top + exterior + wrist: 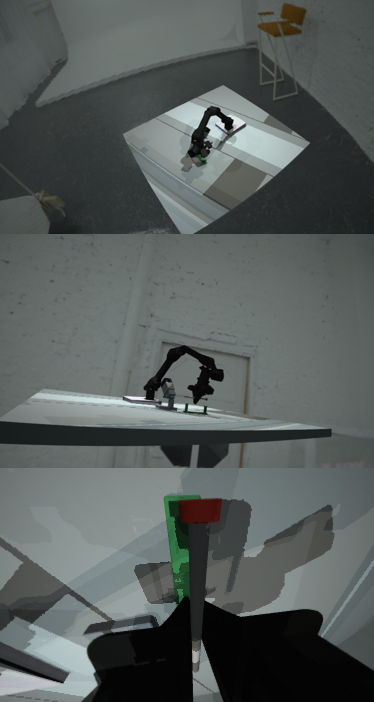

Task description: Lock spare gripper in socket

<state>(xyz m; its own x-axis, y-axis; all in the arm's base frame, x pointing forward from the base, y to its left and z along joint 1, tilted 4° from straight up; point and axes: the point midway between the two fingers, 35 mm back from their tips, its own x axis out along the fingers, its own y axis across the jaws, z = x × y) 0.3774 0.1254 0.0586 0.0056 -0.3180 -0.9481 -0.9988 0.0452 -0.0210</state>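
Right now the green cradle is 30 mm below my gripper tip and 10 mm to the left of it. From my gripper tip the other things lie so: spare gripper: 120 mm to the right, 120 mm behind, 70 mm above; grey mount stand: 110 mm to the right, 100 mm behind, 10 mm above.
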